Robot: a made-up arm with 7 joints.
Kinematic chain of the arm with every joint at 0, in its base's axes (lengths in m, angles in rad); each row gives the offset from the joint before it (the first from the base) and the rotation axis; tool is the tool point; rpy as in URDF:
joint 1: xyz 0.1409 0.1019 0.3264 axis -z
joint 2: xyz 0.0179 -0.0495 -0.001 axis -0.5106 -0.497 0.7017
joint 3: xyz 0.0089 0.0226 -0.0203 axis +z
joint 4: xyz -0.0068 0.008 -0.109 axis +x
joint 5: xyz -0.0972 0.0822 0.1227 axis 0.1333 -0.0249 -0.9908
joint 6: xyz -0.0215 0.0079 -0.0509 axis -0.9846 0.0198 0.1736
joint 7: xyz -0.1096 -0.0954 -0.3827 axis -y
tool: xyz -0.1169 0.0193 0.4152 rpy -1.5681 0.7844 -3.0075
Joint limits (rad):
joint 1: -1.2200..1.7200
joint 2: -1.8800..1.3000
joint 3: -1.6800..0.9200
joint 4: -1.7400..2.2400
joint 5: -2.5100..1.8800
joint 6: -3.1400..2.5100
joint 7: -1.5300..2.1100
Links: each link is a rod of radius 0.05 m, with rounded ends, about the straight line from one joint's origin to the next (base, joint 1, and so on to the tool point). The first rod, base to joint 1, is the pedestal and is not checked.
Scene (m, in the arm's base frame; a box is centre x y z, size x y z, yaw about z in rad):
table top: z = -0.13
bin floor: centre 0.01 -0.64 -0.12 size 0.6 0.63 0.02 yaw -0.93
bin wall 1: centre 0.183 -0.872 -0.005 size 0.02 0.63 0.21 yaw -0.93
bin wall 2: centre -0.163 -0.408 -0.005 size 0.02 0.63 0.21 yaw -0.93
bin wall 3: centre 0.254 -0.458 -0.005 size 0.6 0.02 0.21 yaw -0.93
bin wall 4: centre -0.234 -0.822 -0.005 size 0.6 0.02 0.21 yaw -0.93
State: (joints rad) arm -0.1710 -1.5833 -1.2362 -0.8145 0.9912 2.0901 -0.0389
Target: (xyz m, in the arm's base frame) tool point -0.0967 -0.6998 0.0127
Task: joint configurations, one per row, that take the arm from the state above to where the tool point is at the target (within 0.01 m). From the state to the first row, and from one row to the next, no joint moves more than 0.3 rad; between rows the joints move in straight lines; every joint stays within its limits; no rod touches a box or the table.
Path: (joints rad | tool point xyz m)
1: -0.0559 -1.5907 -1.2435 -0.6524 0.9497 2.0682 0.2337 | 0.6282 0.1669 0.0672
2: 0.0593 -1.5981 -1.2509 -0.4903 0.9082 2.0463 0.5063 | 0.7481 0.0442 0.1505
3: 0.1744 -1.6055 -1.2582 -0.3282 0.8667 2.0243 0.7790 | 0.8134 -0.0921 0.2865
4: 0.2895 -1.6129 -1.2655 -0.1661 0.8252 2.0024 1.0516 | 0.8187 -0.2027 0.4593
5: 0.4047 -1.6204 -1.2728 -0.0040 0.7837 1.9805 1.3242 | 0.7789 -0.2548 0.6443
6: 0.5198 -1.6278 -1.2802 0.1581 0.7422 1.9586 1.5968 | 0.7223 -0.2324 0.8128
7: 0.6349 -1.6352 -1.2875 0.3202 0.7007 1.9367 1.8694 | 0.6789 -0.1415 0.9369
8: 0.8409 -1.7168 -1.3476 0.0426 0.8622 2.1037 1.7864 | 0.4862 -0.5738 0.7369
9: 1.0468 -1.7984 -1.4077 -0.2350 1.0237 2.2706 1.7033 | 0.1718 -0.7740 0.3967
10: 1.2527 -1.8800 -1.4678 -0.5126 1.1852 2.4376 1.6202 | -0.0967 -0.6998 0.0126

